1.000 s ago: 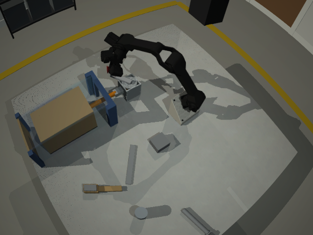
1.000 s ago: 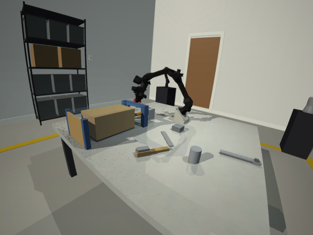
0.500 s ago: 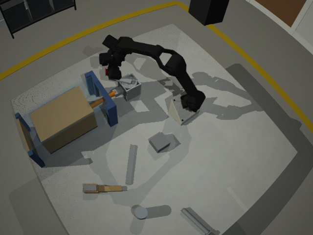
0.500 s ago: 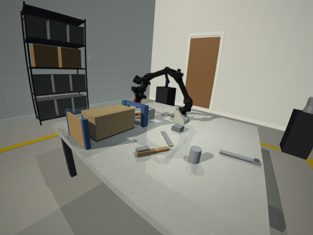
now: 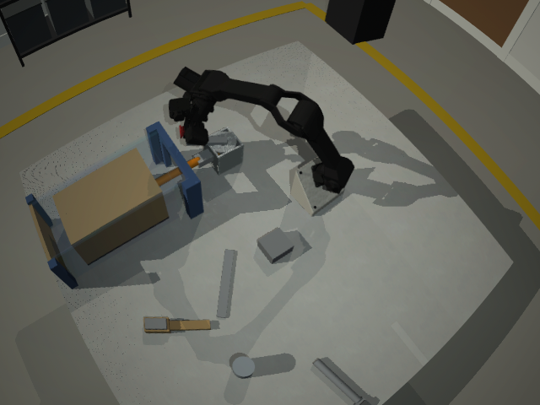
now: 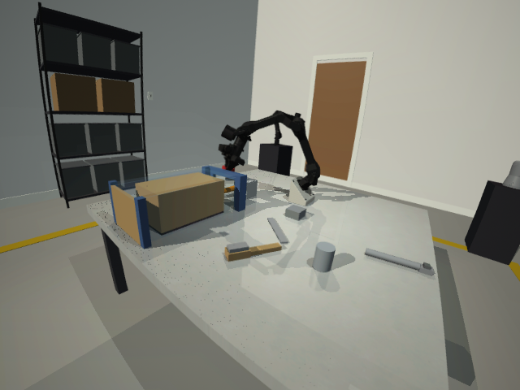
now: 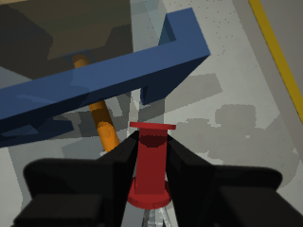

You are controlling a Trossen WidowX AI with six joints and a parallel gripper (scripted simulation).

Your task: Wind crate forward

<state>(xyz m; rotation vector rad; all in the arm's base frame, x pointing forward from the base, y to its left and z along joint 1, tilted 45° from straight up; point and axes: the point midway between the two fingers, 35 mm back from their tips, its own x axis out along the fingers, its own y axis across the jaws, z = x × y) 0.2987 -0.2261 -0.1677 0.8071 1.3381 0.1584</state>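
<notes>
My gripper tip is 50 mm past the winch handle, 20 mm to the right of it and 30 mm above it. From my gripper tip the other things lie so: red knob (20 mm behind, 10 mm to the left); then grey winch (120 mm behind, 40 mm to the left, 100 mm below); then blue frame (50 mm ahead, 60 mm to the left, 30 mm below).
</notes>
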